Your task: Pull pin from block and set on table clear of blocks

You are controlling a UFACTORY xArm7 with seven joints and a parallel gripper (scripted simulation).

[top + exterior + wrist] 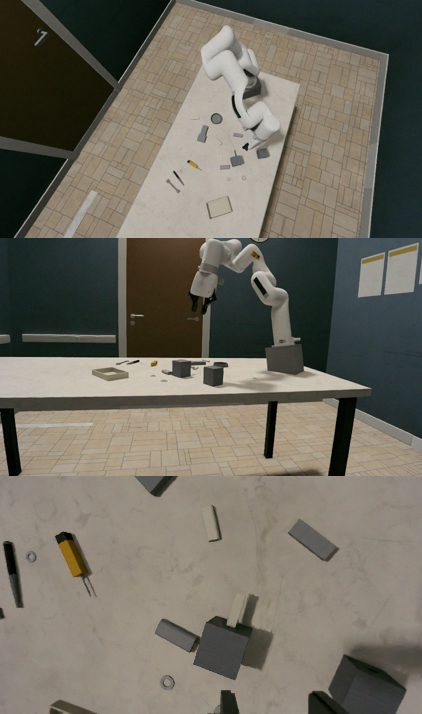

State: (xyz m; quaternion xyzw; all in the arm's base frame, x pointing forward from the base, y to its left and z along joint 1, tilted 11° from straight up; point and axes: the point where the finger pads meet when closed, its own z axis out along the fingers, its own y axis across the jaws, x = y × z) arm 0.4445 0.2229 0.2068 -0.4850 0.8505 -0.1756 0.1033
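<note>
Right now my hand is 40 mm short of the pale piece, 50 mm to the left of it and 270 mm above it. The rest, counted from my hand: shallow tray (380 mm ahead, 10 mm to the left, 290 mm below); then grey cylinder (140 mm ahead, 60 mm to the right, 290 mm below).
</note>
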